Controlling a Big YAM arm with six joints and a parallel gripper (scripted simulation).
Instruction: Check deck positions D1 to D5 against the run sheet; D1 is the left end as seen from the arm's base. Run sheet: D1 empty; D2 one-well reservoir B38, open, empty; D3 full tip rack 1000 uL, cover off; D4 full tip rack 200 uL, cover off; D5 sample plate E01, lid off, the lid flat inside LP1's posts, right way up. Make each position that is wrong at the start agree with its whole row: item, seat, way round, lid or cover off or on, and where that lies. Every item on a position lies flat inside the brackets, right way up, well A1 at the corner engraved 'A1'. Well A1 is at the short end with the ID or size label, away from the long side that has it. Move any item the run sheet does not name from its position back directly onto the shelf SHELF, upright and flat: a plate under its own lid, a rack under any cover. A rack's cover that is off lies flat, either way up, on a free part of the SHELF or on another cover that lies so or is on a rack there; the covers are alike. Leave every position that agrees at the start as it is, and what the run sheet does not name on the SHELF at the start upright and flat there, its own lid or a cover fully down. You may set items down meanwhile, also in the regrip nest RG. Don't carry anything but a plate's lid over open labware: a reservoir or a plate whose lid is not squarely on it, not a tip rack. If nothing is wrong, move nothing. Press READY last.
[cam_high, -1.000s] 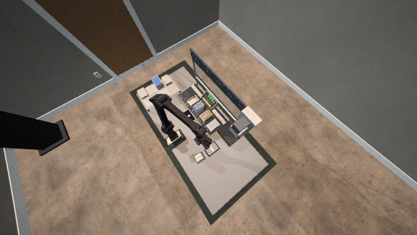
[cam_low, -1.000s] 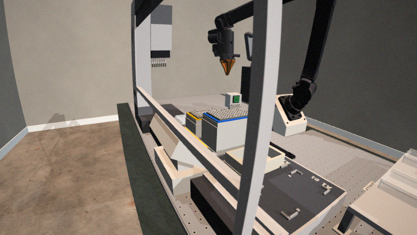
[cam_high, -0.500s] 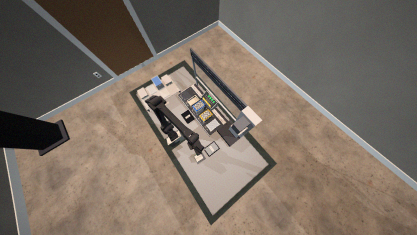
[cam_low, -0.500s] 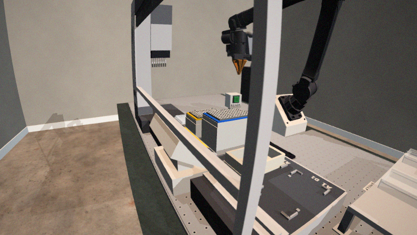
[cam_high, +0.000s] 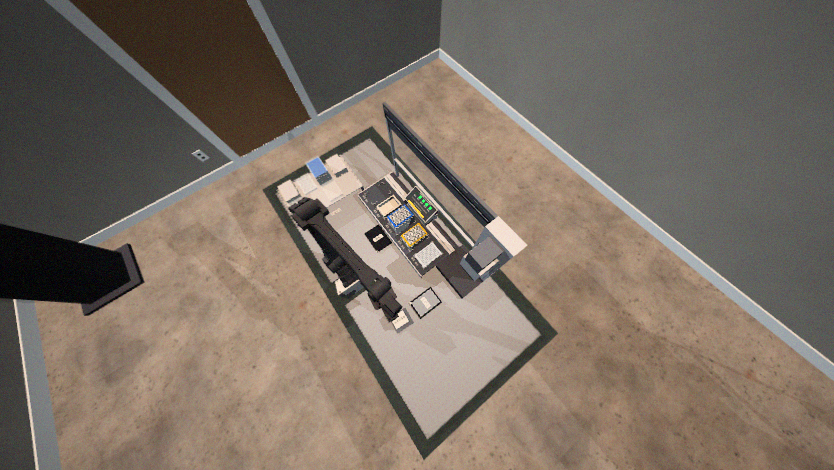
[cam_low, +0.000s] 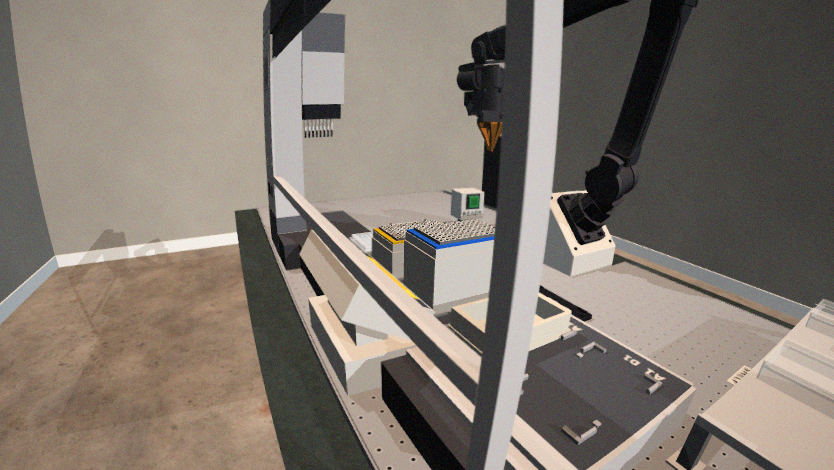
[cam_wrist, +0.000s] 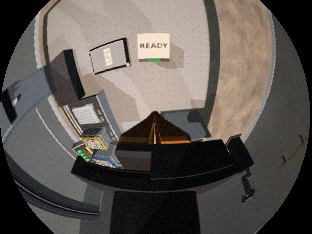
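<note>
My gripper is now 160 mm above the ready button box, 70 mm to the left of it and 10 mm past it. The rest, counted from my hand: lid (220 mm below, 150 mm ahead, 110 mm to the right); white sample plate (310 mm ahead, 170 mm below, 80 mm to the left); yellow-rimmed tip rack (310 mm ahead, 200 mm to the left, 130 mm below).
</note>
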